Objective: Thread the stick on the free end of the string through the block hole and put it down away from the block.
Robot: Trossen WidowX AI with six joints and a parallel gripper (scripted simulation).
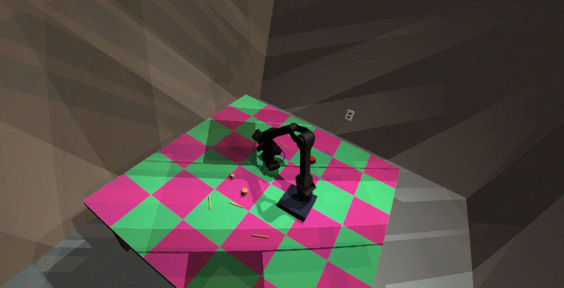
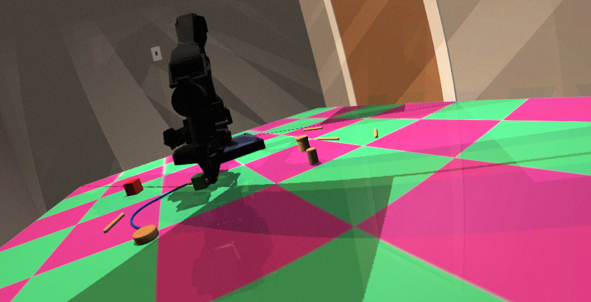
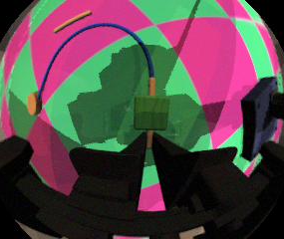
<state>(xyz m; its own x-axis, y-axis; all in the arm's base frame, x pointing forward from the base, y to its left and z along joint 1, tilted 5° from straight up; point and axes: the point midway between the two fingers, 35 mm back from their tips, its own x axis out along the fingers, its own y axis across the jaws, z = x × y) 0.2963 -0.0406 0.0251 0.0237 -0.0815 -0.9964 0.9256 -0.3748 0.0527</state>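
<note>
Now: gripper tip 10 mm past the green block, 30 mm to the left of it and 10 mm below it. Round my gripper tip: red cube (160 mm behind, 240 mm to the right, 10 mm above); round wooden button (170 mm ahead, 120 mm to the right).
</note>
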